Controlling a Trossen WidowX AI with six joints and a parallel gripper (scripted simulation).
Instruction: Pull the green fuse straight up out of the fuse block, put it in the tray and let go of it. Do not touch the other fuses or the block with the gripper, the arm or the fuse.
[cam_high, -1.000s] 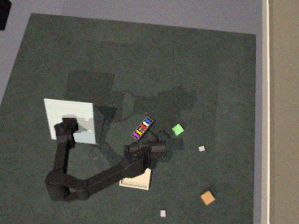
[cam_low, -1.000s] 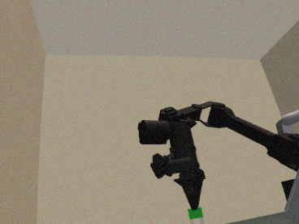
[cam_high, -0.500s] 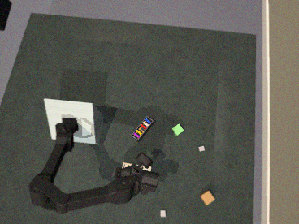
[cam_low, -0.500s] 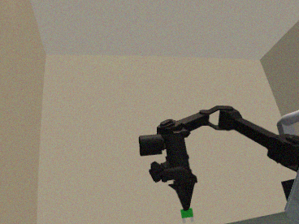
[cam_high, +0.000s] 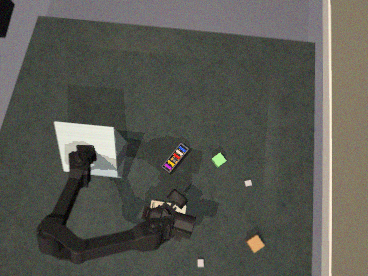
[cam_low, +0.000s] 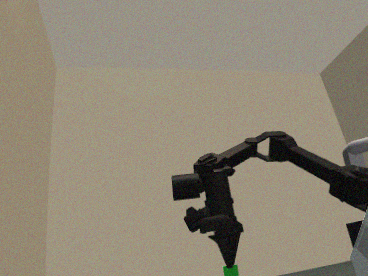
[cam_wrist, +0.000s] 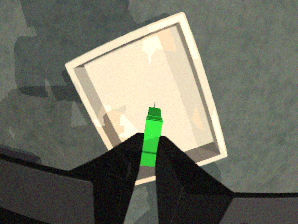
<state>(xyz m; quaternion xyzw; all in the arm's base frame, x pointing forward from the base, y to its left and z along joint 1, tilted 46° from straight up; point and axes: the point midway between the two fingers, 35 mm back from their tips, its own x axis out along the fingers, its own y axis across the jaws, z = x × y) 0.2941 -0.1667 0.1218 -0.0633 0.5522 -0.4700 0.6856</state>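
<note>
Right now my gripper tip is 70 mm above the beige tray. Round my gripper tip: red fuse 230 mm to the left, 50 mm below, 20 mm ahead; green fuse 10 mm below; yellow fuse 200 mm to the left, 50 mm below.
</note>
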